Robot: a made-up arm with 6 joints. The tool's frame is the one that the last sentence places.
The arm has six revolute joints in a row. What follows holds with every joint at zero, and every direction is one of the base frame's.
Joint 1 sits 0.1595 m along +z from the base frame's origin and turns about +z.
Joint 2 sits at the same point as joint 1 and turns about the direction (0.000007, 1, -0.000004).
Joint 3 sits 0.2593 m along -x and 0.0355 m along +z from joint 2 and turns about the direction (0.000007, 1, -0.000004).
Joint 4 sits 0.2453 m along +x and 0.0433 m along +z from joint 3 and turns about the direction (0.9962, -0.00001, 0.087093).
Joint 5 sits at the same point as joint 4 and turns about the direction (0.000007, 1, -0.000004).
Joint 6 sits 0.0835 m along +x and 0.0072 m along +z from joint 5 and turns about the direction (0.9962, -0.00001, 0.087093).
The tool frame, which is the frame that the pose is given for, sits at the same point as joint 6; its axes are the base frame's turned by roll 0, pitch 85 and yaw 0 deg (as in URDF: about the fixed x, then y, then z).
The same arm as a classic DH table. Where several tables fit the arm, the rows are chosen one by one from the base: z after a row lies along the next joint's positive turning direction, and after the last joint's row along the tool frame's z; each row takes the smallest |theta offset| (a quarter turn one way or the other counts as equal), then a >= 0, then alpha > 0; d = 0 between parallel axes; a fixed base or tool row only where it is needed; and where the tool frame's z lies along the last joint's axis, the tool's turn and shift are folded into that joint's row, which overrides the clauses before.
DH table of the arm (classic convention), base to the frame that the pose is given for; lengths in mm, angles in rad. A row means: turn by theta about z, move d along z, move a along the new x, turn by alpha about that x. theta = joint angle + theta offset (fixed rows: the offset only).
joint 1: d 159.5  theta0 0  a 0  alpha -1.5708
joint 2: d 0  theta0 0.1361  a -261.7  alpha 0
joint 3: d 0  theta0 1.3475  a -21.8  alpha 1.5708
joint 4: d 248.1  theta0 0  a 0  alpha -1.5708
joint 5: d 0  theta0 0  a 0.1  alpha 1.5708
joint 6: d 83.8  theta0 0  a 0  alpha 0

